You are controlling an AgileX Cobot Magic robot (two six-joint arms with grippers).
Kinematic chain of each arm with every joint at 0, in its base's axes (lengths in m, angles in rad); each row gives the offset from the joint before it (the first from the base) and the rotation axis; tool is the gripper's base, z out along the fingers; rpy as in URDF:
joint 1: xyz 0 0 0.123 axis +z
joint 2: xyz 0 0 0 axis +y
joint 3: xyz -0.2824 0 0.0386 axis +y
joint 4: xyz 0.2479 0 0.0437 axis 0.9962 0 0.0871
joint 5: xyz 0 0 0 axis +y
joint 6: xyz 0.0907 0 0.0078 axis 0.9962 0 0.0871
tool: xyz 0 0 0 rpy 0 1.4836 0
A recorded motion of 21 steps. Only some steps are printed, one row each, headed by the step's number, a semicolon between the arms.
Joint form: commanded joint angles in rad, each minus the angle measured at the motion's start. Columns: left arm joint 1, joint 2, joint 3, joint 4, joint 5, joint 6; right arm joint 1, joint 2, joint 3, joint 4, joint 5, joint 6.
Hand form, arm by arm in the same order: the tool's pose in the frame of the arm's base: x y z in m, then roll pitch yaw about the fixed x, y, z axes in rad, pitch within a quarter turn. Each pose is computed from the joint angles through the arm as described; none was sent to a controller.
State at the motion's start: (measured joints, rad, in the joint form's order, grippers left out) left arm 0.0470 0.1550 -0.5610 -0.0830 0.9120 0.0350; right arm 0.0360 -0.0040 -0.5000 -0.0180 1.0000 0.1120
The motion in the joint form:
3: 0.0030 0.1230 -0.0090 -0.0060 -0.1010 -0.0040; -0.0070 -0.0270 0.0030 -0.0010 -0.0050 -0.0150
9: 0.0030 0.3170 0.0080 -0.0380 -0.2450 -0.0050; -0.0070 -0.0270 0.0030 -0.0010 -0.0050 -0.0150
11: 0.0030 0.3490 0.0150 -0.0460 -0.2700 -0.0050; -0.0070 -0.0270 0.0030 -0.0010 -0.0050 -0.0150
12: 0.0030 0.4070 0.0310 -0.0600 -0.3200 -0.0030; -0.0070 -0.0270 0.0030 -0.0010 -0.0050 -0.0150
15: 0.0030 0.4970 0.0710 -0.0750 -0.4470 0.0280; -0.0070 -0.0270 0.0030 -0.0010 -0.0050 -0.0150
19: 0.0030 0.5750 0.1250 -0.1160 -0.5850 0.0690; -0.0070 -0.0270 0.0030 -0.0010 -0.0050 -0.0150
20: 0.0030 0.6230 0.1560 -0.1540 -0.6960 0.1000; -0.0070 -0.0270 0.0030 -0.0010 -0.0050 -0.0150
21: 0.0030 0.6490 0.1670 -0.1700 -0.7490 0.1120; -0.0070 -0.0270 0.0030 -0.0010 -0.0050 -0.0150
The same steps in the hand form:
3: 0.0466 -0.0035 0.3129 -3.0114 1.1380 -3.0192; -0.0068 -0.0016 0.2816 2.9432 1.1831 2.9396
9: 0.0896 -0.0023 0.3061 -2.9483 1.0668 -2.9565; -0.0068 -0.0016 0.2816 2.9432 1.1831 2.9396
11: 0.0966 -0.0022 0.3029 -2.9354 1.0516 -2.9435; -0.0068 -0.0016 0.2816 2.9432 1.1831 2.9396
12: 0.1091 -0.0018 0.2957 -2.9180 1.0256 -2.9240; -0.0068 -0.0016 0.2816 2.9432 1.1831 2.9396
15: 0.1289 0.0000 0.2818 -2.9412 1.0254 -2.9403; -0.0068 -0.0016 0.2816 2.9432 1.1831 2.9396
19: 0.1438 0.0014 0.2642 -2.9357 1.0316 -2.9264; -0.0068 -0.0016 0.2816 2.9432 1.1831 2.9396
20: 0.1527 0.0030 0.2557 -2.9167 1.0615 -2.8925; -0.0068 -0.0016 0.2816 2.9432 1.1831 2.9396
21: 0.1572 0.0041 0.2522 -2.9086 1.0760 -2.8740; -0.0068 -0.0016 0.2816 2.9432 1.1831 2.9396

